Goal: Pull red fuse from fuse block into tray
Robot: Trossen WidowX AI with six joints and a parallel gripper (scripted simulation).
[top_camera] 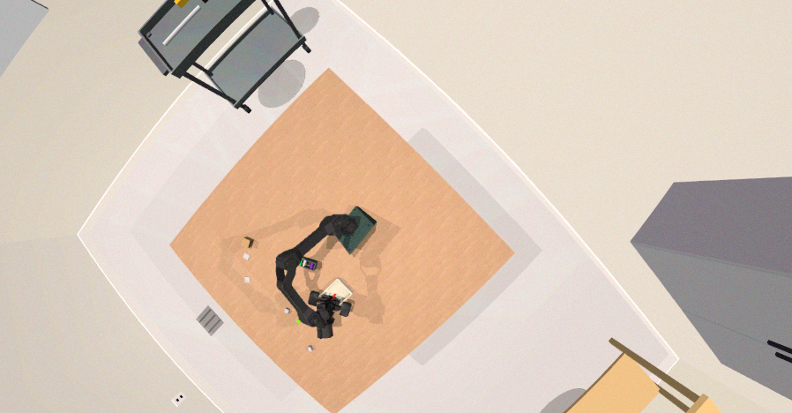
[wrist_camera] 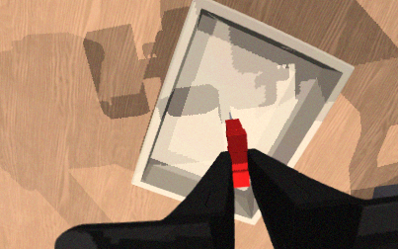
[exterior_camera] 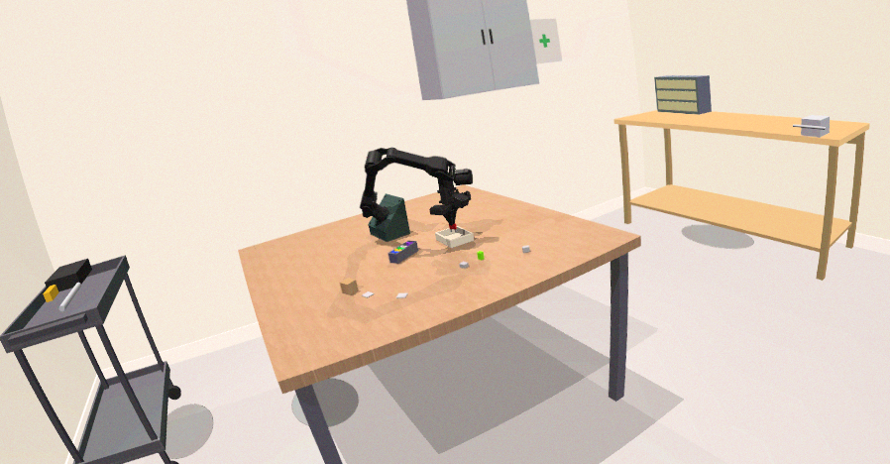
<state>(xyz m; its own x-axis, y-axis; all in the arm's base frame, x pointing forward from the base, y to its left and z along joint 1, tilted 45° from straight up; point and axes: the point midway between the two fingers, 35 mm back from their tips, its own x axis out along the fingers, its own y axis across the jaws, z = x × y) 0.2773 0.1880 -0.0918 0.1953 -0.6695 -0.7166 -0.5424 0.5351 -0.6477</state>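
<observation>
Right now the red fuse is 1 cm below my gripper tip. Also, from my gripper tip: tray (6 cm below).
</observation>
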